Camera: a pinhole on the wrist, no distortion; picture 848 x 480 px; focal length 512.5 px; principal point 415.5 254.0 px. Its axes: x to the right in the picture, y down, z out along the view. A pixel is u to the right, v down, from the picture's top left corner.
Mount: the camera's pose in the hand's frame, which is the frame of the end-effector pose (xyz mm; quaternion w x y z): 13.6 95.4 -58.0 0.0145 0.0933 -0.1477 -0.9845
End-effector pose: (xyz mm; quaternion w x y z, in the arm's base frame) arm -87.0 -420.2 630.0 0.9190 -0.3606 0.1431 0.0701
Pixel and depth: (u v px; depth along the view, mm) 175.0 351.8 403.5
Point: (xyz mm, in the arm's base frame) 76.2 -50.7 759.4
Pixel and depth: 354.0 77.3 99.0
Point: -111.4 -286.8 545.8
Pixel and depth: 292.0 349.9 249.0
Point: -49.2 -190.8 680.9
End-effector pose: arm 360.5 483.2 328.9 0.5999 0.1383 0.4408 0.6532
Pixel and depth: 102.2 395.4 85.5
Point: 309.6 554.2 408.5
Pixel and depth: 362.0 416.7 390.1
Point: 554.3 619.6 605.5
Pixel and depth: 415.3 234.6 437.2
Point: 466.8 589.5 728.0
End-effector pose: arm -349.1 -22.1 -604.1 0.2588 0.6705 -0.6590 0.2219
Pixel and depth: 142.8 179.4 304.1
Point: -590.0 -265.9 -704.6
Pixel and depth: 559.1 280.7 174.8
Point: -489.8 -33.9 -716.6
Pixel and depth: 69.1 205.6 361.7
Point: -602.3 -366.0 -714.2
